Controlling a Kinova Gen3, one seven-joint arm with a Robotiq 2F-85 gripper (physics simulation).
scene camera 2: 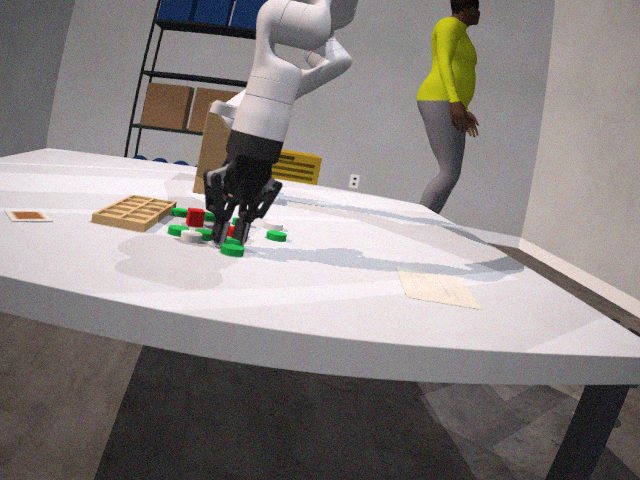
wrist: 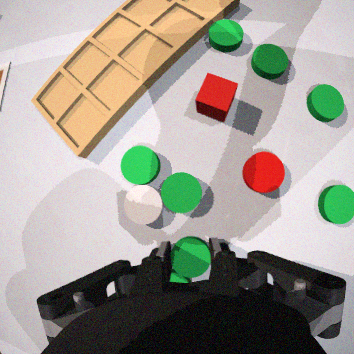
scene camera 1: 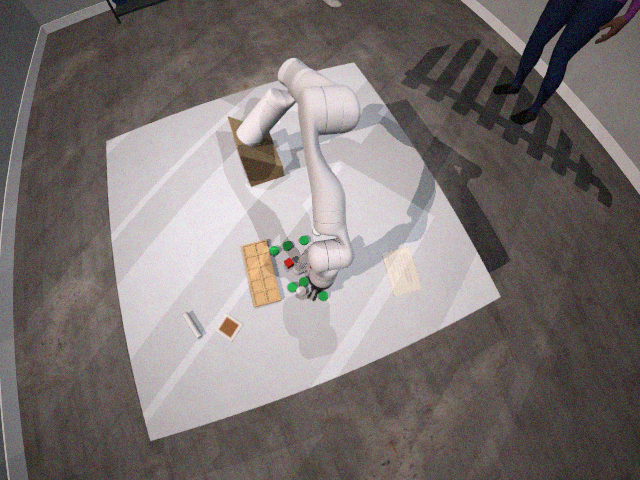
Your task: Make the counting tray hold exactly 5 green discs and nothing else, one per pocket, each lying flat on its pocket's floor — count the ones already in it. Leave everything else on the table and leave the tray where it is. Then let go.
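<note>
The wooden counting tray (scene camera 1: 262,279) (scene camera 2: 116,222) (wrist: 84,90) lies flat; no discs show in its visible pockets. My gripper (scene camera 1: 311,293) (scene camera 2: 230,240) (wrist: 189,250) is low at the table, shut on a green disc (wrist: 191,257). Another green disc (scene camera 2: 232,250) (wrist: 179,278) is right beside the held one, partly hidden in the wrist view. Two green discs (wrist: 140,165) (wrist: 181,192) lie between the tray and gripper. More green discs (wrist: 226,35) (wrist: 270,61) (wrist: 325,102) (wrist: 338,204) lie farther out on the table.
A pale disc (wrist: 143,204) (scene camera 2: 191,236) lies by the two nearer green discs. A red cube (scene camera 1: 288,262) (scene camera 2: 195,217) (wrist: 216,96) and a red disc (wrist: 263,172) are near. A white cylinder (scene camera 1: 192,324), a brown-centred square (scene camera 1: 229,327) and a paper sheet (scene camera 1: 402,271) (scene camera 2: 439,289) lie farther off.
</note>
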